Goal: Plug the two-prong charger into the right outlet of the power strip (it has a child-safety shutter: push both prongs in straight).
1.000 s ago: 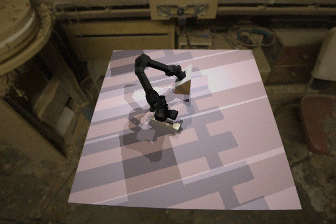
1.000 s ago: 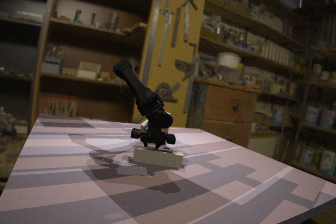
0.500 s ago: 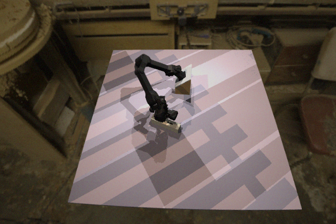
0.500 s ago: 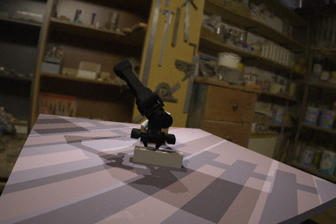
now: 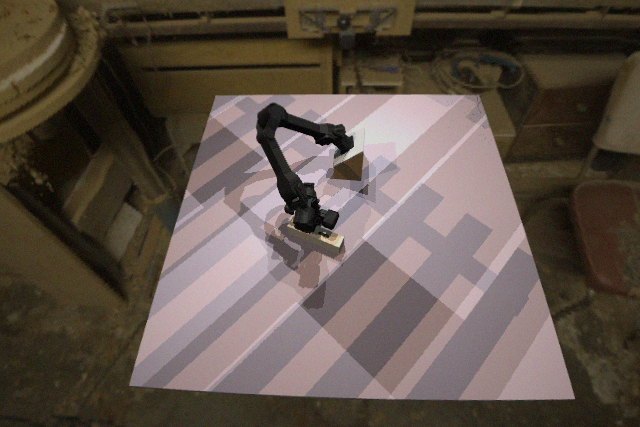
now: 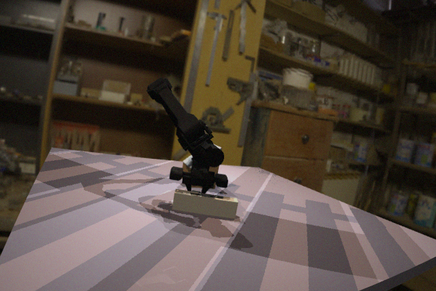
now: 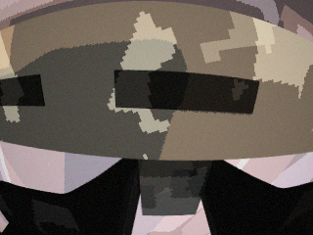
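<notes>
The black two-prong charger lies 2 cm ahead of my gripper tip, 1 cm to the right of it and 1 cm above it.
</notes>
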